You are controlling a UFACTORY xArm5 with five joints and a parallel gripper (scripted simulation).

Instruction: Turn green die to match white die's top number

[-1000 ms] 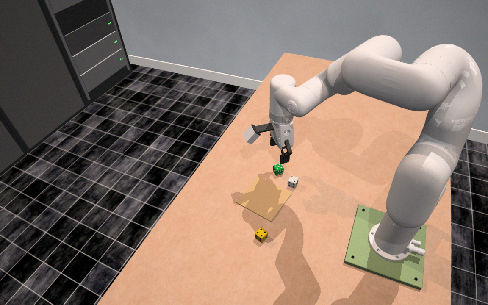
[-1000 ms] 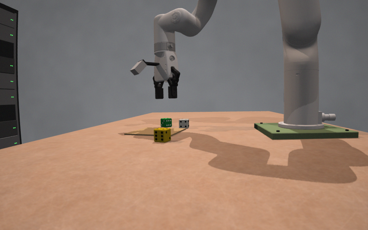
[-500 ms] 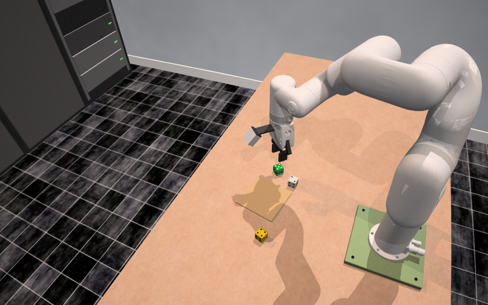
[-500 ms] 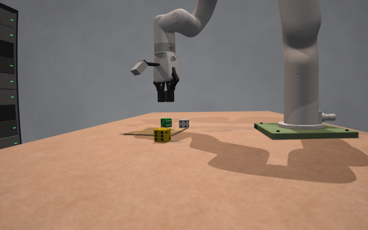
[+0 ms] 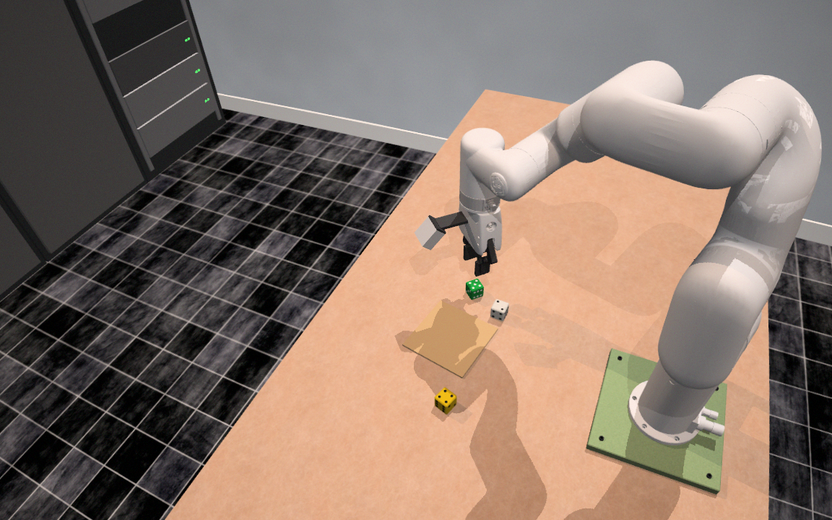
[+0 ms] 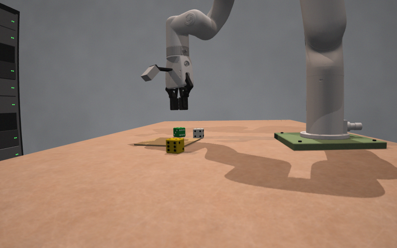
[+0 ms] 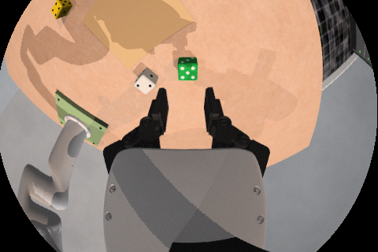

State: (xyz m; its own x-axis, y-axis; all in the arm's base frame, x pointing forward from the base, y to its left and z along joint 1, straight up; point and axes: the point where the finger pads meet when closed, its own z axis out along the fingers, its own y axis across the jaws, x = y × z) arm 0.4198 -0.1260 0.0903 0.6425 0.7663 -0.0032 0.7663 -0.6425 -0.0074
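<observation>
The green die is 9 cm below my hand. Also, from my hand: tan mat 13 cm to the left, 11 cm below; then white die 9 cm below, 7 cm behind, 3 cm to the left; then yellow die 27 cm to the left, 9 cm below, 6 cm behind.
</observation>
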